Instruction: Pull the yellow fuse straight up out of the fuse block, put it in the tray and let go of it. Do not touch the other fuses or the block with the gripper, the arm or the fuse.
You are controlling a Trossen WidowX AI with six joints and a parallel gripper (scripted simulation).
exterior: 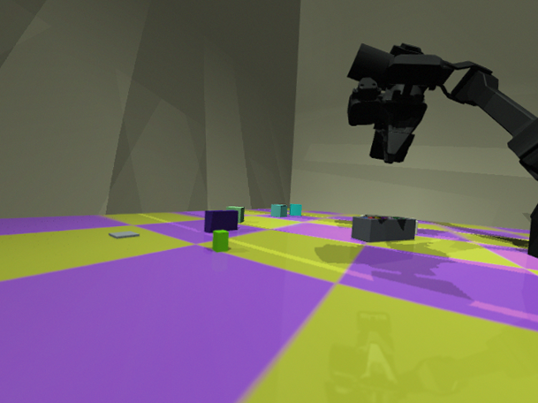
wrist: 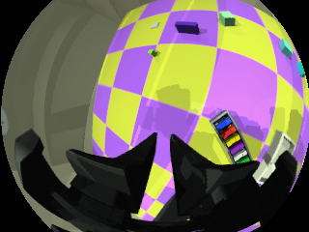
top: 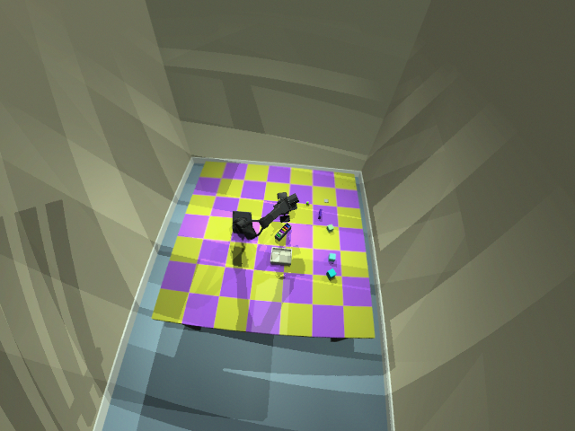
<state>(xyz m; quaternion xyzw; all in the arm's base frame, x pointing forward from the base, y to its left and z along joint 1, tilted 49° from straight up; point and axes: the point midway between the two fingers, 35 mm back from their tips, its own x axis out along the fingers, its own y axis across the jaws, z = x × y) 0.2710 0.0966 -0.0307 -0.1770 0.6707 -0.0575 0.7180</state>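
My gripper tip is now 100 mm to the left of the yellow fuse and 110 mm above it. From my gripper tip the other things lie so: tray (10 mm behind, 290 mm to the right, 130 mm below); then flat grey tile (320 mm ahead, 200 mm to the left, 130 mm below).
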